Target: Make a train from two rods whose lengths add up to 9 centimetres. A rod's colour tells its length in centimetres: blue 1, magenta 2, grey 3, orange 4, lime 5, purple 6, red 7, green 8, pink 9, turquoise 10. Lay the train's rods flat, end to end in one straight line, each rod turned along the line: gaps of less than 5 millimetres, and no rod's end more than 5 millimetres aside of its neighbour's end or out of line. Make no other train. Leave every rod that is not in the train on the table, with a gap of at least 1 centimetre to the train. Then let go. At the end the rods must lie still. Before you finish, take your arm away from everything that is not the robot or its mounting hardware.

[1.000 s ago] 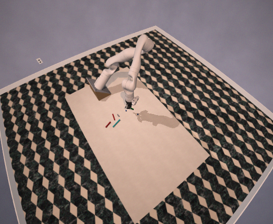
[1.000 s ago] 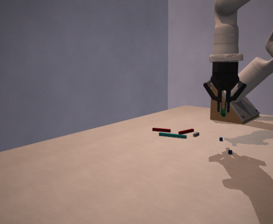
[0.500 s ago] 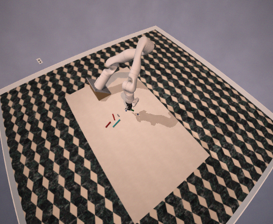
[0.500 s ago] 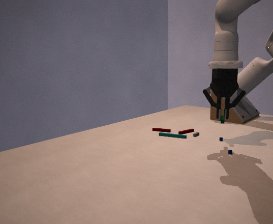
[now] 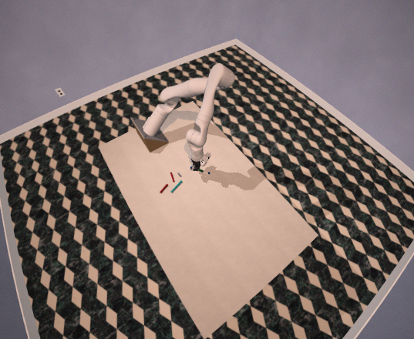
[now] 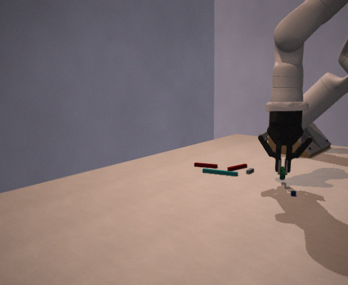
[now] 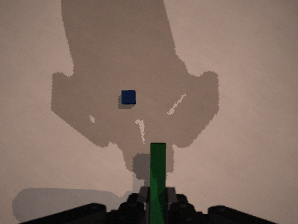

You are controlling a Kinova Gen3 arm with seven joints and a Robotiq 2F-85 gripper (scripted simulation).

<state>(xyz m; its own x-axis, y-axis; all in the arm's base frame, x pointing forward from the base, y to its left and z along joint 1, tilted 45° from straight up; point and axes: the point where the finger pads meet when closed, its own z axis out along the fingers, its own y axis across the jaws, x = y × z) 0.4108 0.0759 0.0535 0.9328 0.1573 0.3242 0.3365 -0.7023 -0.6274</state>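
Now: hand 6 cm past the grey rod, 11 cm to the left of it and 4 cm above it. Also, from my hand: green rod (1 cm below); turquoise rod (18 cm to the right, 4 cm below); red rod (7 cm behind, 16 cm to the right, 4 cm below).
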